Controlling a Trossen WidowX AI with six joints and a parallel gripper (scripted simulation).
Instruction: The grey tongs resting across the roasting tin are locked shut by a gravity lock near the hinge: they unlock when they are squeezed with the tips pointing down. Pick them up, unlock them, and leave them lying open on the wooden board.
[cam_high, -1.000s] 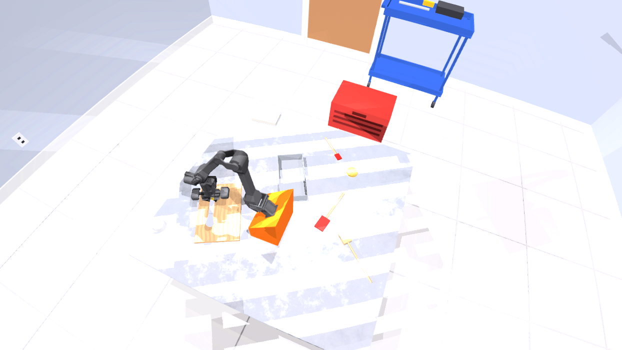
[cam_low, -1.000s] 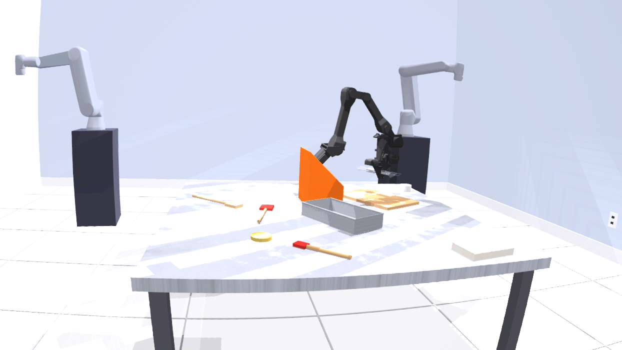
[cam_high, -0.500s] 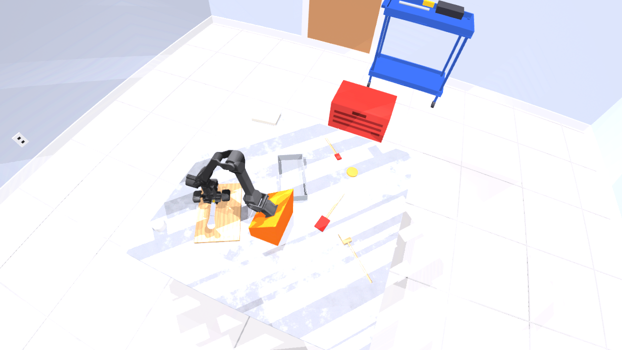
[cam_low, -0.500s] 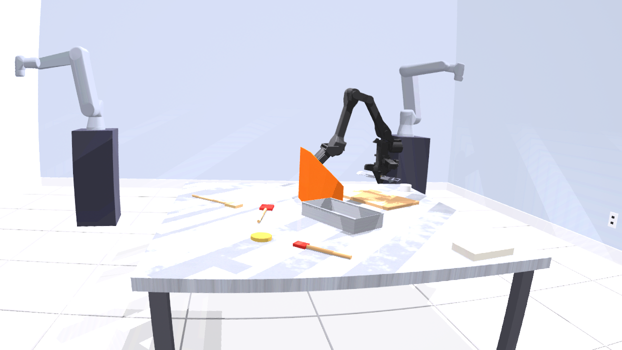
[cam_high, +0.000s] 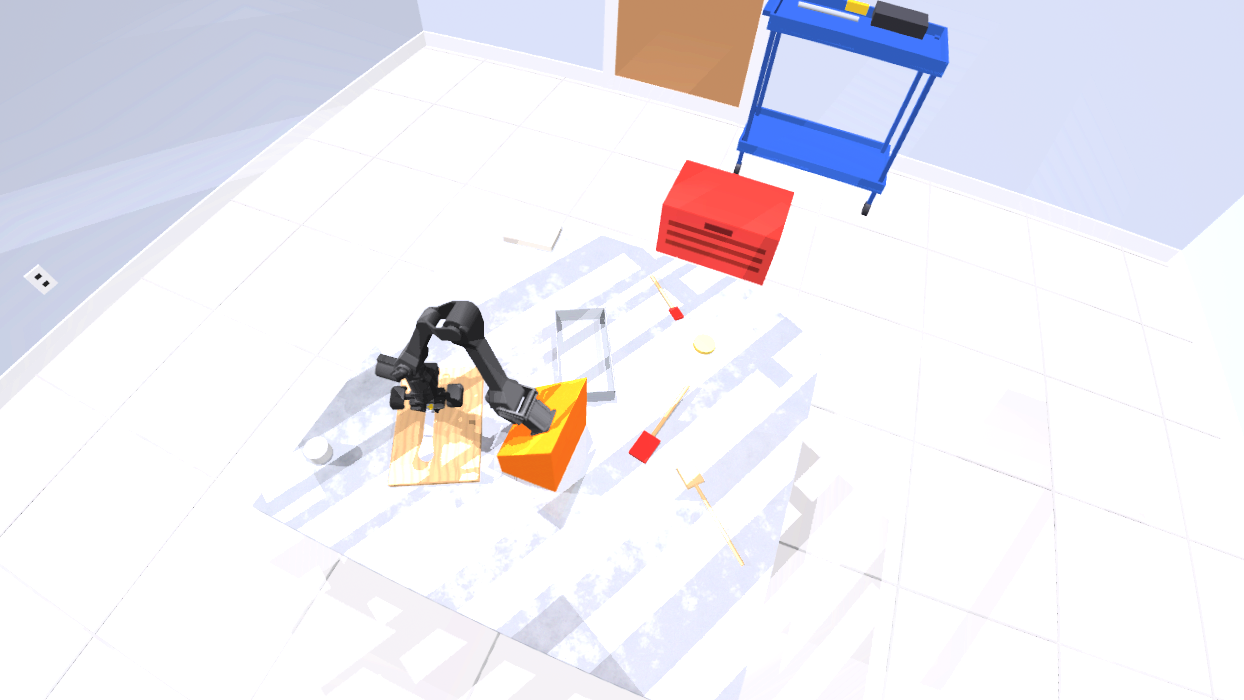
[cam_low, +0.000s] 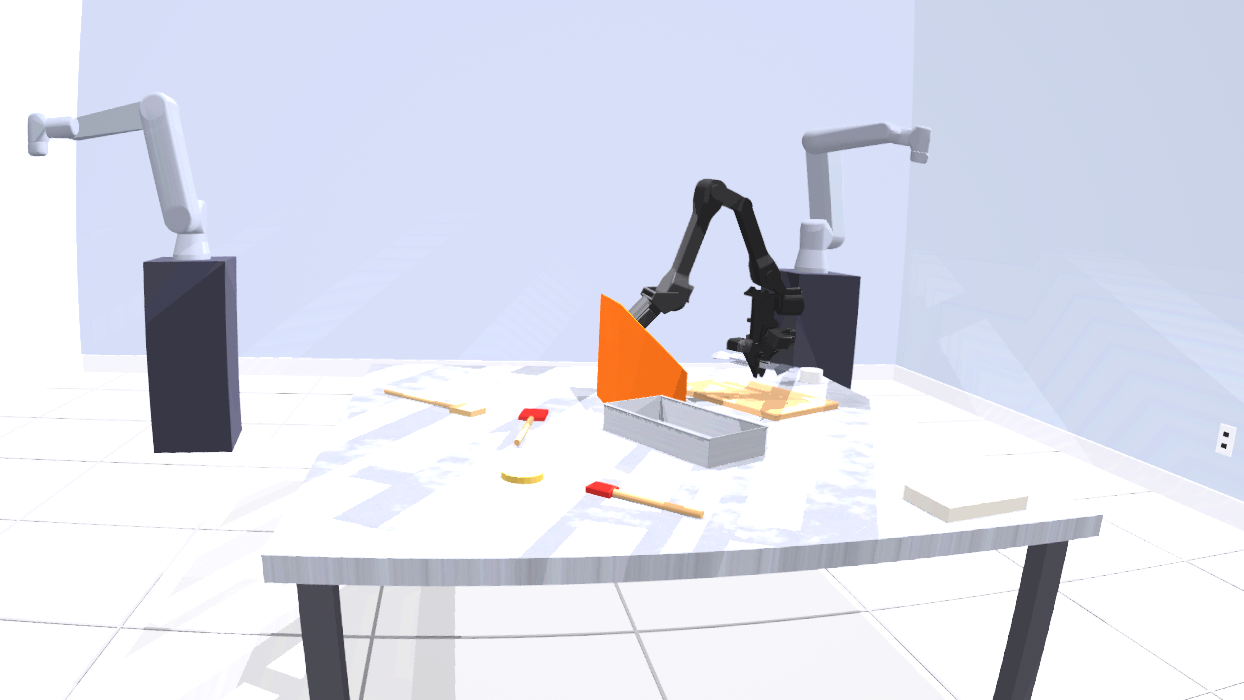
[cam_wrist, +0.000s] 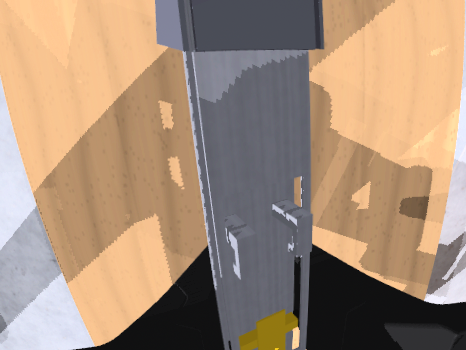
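Right now the wooden board is 5 cm below my gripper tip, 1 cm to the right of it and 1 cm behind it. Also, from my gripper tip: white cup (28 cm to the left, 18 cm behind, 4 cm below); then grey roasting tin (34 cm to the right, 31 cm ahead, 3 cm below); then yellow lock (4 cm above).
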